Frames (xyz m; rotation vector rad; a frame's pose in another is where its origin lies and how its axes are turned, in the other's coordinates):
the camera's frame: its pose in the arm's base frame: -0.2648 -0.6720 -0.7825 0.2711 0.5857 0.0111
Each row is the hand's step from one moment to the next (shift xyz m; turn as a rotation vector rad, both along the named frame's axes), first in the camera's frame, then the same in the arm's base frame.
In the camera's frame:
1: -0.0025 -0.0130 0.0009 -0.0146 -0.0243 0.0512
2: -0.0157 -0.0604 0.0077 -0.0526 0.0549 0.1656
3: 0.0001 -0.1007 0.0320 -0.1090 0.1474 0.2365
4: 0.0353 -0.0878 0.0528 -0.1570 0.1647 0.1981
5: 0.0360 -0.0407 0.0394 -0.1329 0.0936 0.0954
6: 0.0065 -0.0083 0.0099 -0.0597 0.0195 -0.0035
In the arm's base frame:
1: -0.0025 -0.0130 -0.0012 0.0142 -0.0375 0.0426
2: -0.0129 -0.0615 -0.0008 0.0504 0.0071 0.1750
3: 0.0109 -0.1051 -0.0003 0.0483 0.0737 0.2860
4: 0.0525 -0.0948 0.0005 -0.0116 0.0958 0.2859
5: 0.0489 -0.0460 0.0015 -0.0525 0.0549 0.1725
6: 0.0103 -0.0099 0.0022 -0.0504 0.0145 0.0347

